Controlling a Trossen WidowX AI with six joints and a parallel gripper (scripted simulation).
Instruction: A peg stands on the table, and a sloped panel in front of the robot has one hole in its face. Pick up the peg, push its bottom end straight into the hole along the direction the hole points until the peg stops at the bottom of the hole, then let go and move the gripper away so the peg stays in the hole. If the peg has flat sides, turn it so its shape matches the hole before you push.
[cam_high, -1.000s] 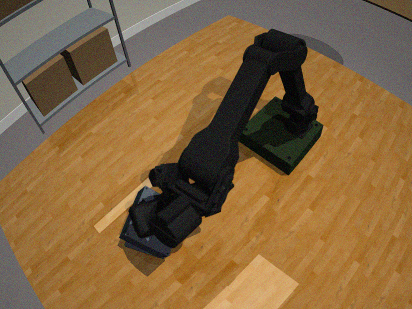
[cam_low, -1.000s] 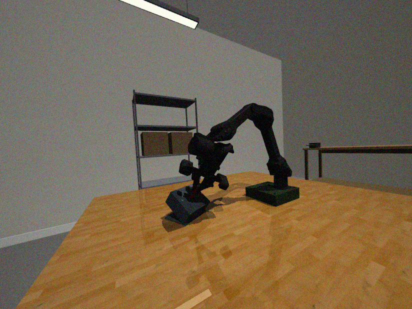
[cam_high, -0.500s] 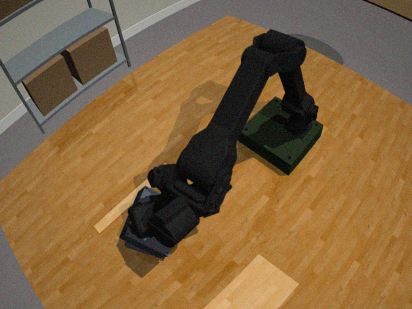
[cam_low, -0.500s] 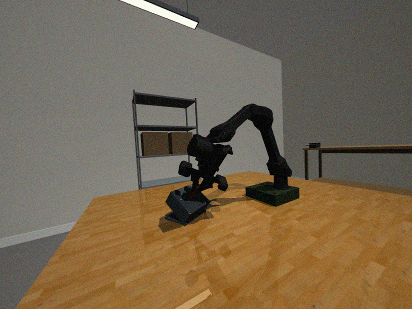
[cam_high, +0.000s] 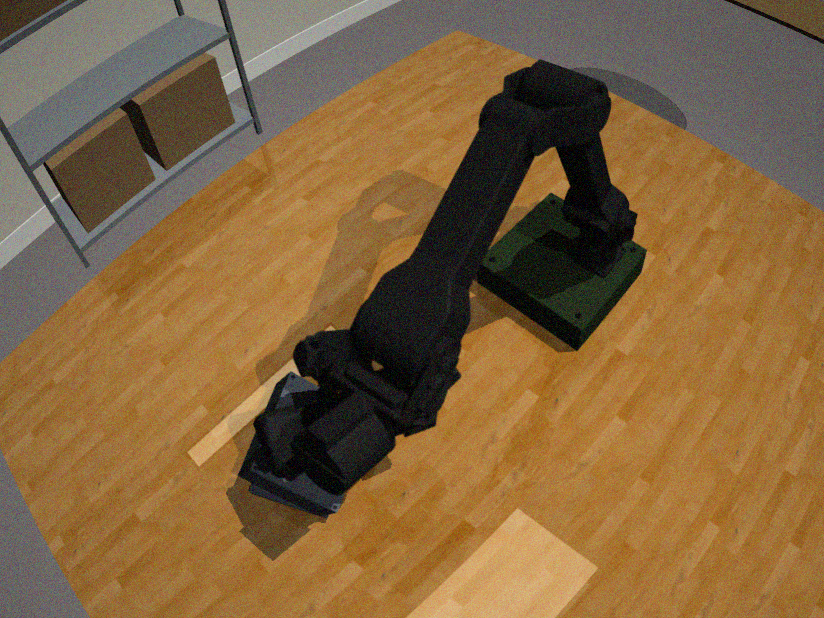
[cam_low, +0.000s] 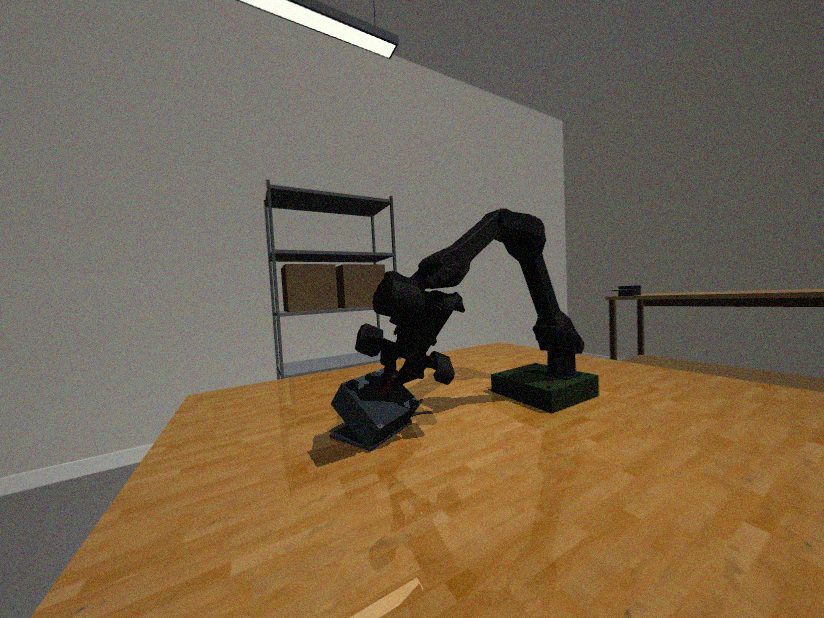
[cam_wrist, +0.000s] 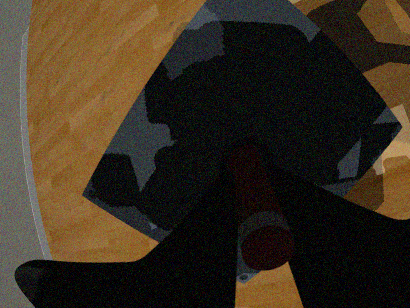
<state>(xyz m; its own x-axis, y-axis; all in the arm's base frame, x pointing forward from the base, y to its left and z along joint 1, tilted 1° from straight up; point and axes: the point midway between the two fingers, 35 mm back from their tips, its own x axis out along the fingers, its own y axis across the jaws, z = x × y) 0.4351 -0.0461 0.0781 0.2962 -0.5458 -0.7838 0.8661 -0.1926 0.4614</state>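
My gripper tip is 10 mm to the right of the round peg and 10 mm below it. Also, from my gripper tip: sloped panel (10 mm ahead, 20 mm to the right, 40 mm below).
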